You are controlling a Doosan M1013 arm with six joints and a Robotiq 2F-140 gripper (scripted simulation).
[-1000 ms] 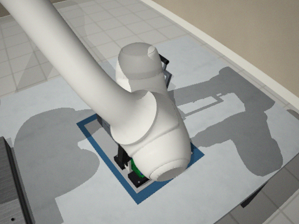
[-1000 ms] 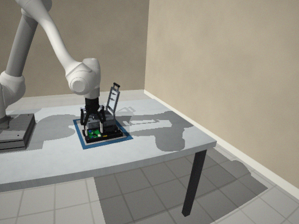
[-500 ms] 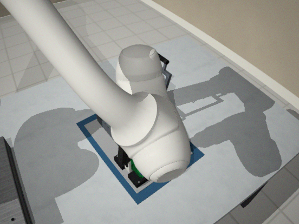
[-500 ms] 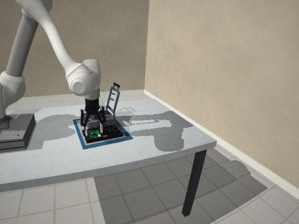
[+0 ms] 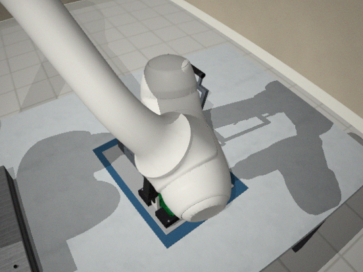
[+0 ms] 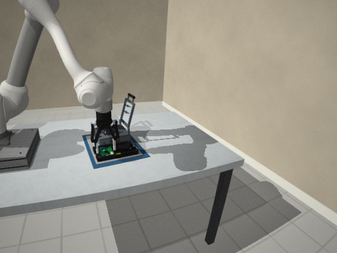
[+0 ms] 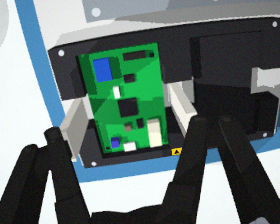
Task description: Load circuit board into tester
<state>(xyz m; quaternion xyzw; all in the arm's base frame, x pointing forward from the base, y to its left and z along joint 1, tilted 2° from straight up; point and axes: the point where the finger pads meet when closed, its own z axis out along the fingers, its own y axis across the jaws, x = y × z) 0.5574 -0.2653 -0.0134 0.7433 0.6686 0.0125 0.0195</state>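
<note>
My hand is 2 cm above the green circuit board. The rest, counted from my hand: latch hook 23 cm to the left, 5 cm above, 2 cm ahead; tester lid 20 cm ahead, 15 cm to the left, 14 cm above.
</note>
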